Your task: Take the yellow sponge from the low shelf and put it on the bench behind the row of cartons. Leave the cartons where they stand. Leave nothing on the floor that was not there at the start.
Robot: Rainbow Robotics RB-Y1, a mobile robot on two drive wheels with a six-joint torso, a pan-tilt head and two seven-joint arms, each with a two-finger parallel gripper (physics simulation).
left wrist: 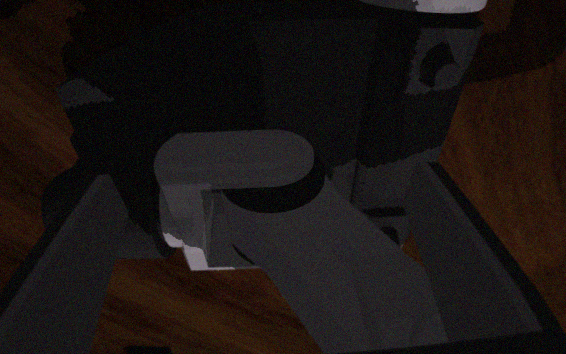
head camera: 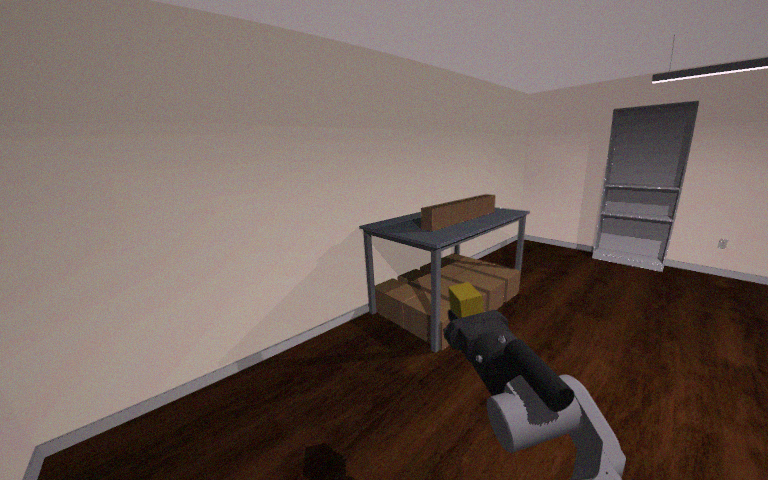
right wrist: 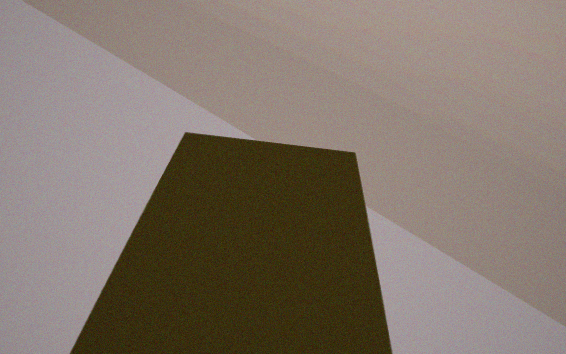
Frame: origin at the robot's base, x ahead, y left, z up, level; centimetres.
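Seen in the pictures: left gripper, fingertip midpoint: (left wrist: pixel 265 188); right gripper, fingertip midpoint: (right wrist: pixel 259 245).
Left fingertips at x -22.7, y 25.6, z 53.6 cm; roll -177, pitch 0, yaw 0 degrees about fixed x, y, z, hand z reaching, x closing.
Observation:
A point is followed by its place in that frame.
My right gripper (head camera: pixel 472 316) {x 37.6, y -20.2, z 117.0 cm} is shut on the yellow sponge (head camera: pixel 465 298) {x 31.9, y -18.7, z 123.2 cm} and holds it up in the air, well short of the bench. In the right wrist view the sponge (right wrist: pixel 253 251) {x 34.1, y -20.8, z 113.4 cm} fills the lower middle, dark against wall and ceiling. The grey bench (head camera: pixel 443 230) {x 198.0, y -65.4, z 91.5 cm} stands against the far wall, with a row of brown cartons (head camera: pixel 457 210) {x 217.0, y -83.8, z 103.5 cm} on its top. My left gripper (left wrist: pixel 265 188) {x -22.7, y 25.7, z 53.6 cm} is open and empty, its two grey fingers at the sides of the left wrist view, pointing down at my own base over the wooden floor.
Large cardboard boxes (head camera: pixel 446 294) {x 209.2, y -72.4, z 27.1 cm} sit under the bench. A grey shelf unit (head camera: pixel 645 190) {x 298.9, y -375.0, z 98.6 cm} stands at the far right wall. A dark wooden floor (head camera: pixel 322 392) {x 137.0, y 36.0, z 0.2 cm} lies between me and the bench.

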